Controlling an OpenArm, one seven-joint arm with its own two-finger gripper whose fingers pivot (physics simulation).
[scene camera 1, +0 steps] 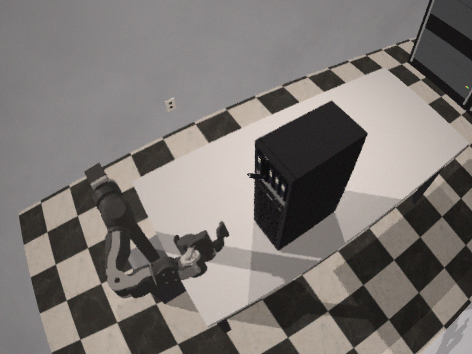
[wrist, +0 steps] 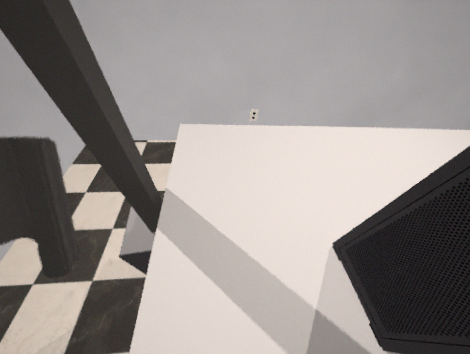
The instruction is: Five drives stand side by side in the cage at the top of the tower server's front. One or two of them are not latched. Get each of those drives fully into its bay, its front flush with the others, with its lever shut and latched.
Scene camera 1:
my gripper: 202, 234
black tower server: 316, 153
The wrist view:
black tower server: 401, 260
